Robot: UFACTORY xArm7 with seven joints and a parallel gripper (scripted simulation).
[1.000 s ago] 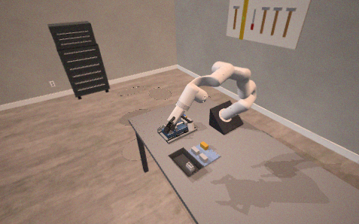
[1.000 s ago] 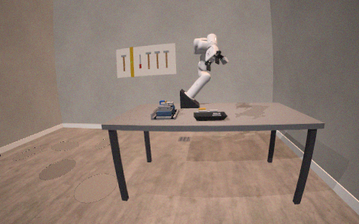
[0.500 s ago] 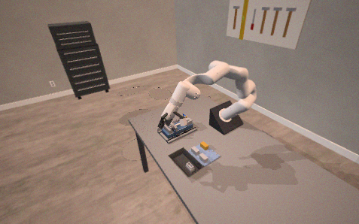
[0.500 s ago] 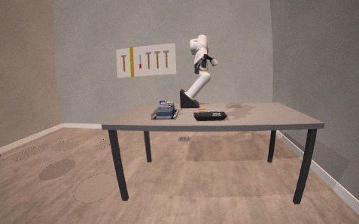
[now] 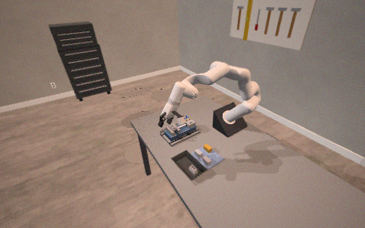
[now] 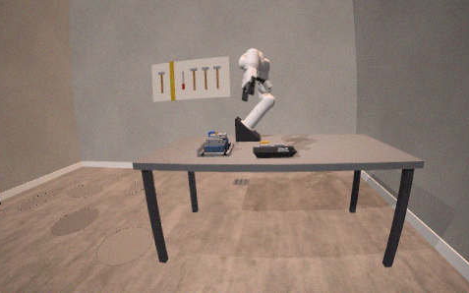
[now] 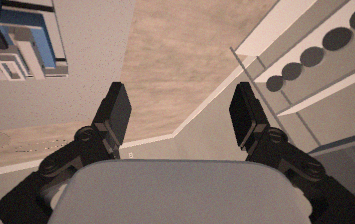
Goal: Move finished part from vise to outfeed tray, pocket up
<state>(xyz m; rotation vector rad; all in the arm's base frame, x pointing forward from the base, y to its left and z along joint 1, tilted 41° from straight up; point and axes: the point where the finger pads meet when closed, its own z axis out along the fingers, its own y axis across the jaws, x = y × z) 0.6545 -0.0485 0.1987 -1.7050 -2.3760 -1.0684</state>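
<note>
Now: hand 260 mm above the vise handle rod, 240 mm past it and 230 mm to the left of it. The rest, counted from my hand: vise (300 mm below, 230 mm to the right, 230 mm behind); then orange block (320 mm below, 300 mm behind, 60 mm to the left); then blue plate (340 mm below, 260 mm behind, 110 mm to the left).
</note>
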